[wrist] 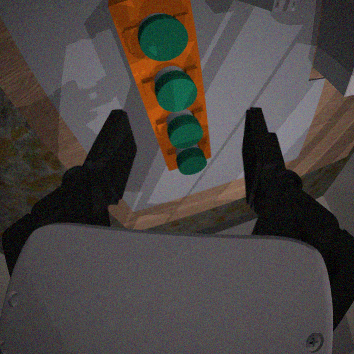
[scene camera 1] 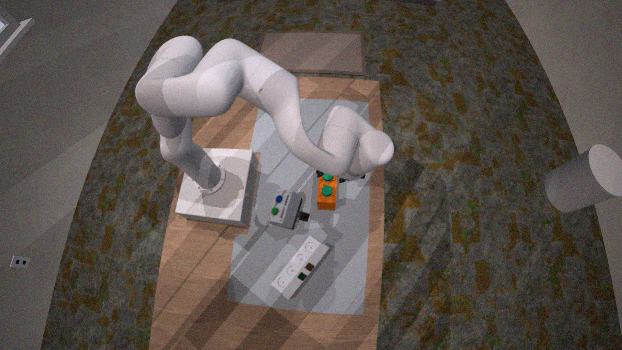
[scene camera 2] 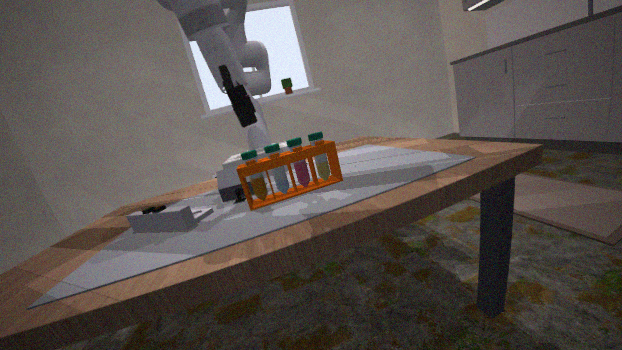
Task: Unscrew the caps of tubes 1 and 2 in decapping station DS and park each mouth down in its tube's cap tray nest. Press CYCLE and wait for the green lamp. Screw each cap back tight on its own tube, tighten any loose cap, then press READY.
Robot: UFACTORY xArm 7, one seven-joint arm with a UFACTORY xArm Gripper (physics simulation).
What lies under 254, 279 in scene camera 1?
A grey mat.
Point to a grey control box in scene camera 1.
289, 207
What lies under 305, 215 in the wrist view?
My gripper.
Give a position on a grey control box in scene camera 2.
229, 185
